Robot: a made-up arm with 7 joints. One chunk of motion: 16 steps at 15 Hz.
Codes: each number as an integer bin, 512 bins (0 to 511) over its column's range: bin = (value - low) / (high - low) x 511, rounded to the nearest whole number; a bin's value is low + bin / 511 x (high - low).
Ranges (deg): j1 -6.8..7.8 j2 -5.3..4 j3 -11.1..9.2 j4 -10.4..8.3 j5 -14..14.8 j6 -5.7..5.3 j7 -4.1..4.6
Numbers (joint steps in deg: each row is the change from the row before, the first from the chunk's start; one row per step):
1: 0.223 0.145 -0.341 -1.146 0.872 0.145 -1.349
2: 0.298 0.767 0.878 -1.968 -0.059 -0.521 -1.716
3: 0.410 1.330 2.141 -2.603 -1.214 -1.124 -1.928
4: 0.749 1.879 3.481 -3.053 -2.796 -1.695 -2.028
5: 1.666 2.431 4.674 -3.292 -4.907 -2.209 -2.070
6: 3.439 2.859 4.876 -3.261 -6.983 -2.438 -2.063
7: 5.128 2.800 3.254 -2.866 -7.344 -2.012 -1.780
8: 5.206 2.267 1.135 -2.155 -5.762 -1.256 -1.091
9: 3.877 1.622 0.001 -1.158 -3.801 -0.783 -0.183
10: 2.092 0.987 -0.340 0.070 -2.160 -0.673 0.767
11: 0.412 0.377 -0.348 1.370 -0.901 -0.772 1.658
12: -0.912 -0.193 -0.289 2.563 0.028 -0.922 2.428
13: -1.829 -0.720 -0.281 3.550 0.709 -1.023 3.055
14: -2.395 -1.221 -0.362 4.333 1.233 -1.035 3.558
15: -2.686 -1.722 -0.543 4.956 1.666 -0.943 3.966
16: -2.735 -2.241 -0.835 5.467 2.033 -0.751 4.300
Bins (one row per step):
1: 246 299 271 253 264 272 162
2: 248 333 302 230 247 241 140
3: 252 364 333 213 227 213 128
4: 264 394 367 201 199 186 122
5: 296 425 397 194 161 162 119
6: 358 448 402 195 125 152 120
7: 417 445 361 206 118 171 136
8: 420 416 308 225 146 206 177
9: 374 380 279 253 181 228 230
10: 311 345 271 286 210 234 286
11: 252 312 271 322 232 229 338
12: 206 281 272 354 249 222 383
13: 174 252 272 381 261 217 420
14: 154 224 270 403 270 217 450
15: 144 197 266 420 278 221 474
16: 142 168 258 434 284 230 493

